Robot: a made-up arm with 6 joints.
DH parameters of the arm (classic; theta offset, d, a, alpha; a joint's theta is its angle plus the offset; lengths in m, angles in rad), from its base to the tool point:
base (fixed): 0 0 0 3.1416
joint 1: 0 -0.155 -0.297 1.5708
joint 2: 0 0.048 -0.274 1.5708
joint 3: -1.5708 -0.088 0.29 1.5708
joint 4: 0 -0.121 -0.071 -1.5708
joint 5: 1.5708 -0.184 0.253 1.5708
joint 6: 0 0.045 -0.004 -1.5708
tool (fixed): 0 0.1 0 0
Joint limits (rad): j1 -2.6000..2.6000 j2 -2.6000..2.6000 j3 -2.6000..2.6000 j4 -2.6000..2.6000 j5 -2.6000..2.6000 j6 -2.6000..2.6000
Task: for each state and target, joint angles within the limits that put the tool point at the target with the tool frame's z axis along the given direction. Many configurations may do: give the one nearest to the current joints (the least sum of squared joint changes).
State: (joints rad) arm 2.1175 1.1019 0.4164 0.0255 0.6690 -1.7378
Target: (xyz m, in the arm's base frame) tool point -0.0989 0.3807 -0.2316 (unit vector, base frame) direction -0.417 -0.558 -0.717
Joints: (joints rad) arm 2.1742 0.2730 -0.1312 0.6619 0.4134 -1.9215
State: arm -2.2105 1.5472 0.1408 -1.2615 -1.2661 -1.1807
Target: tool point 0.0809 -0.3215 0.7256 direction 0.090 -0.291 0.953
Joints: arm -1.6215 2.1633 -0.6129 -1.2749 -2.0667 -1.3934
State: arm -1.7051 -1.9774 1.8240 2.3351 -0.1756 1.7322
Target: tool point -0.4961 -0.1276 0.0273 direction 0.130 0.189 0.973
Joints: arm -1.0874 -2.0609 2.2176 2.4072 -1.0736 1.4723
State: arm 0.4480 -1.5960 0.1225 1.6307 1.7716 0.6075
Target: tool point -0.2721 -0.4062 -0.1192 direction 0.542 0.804 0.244
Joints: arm 0.4665 -1.4304 -0.1607 2.1308 1.7913 0.4823
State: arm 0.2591 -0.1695 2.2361 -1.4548 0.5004 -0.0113
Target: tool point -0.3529 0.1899 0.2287 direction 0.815 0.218 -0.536
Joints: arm -0.5125 0.2079 1.3485 -1.9324 0.5292 0.0045
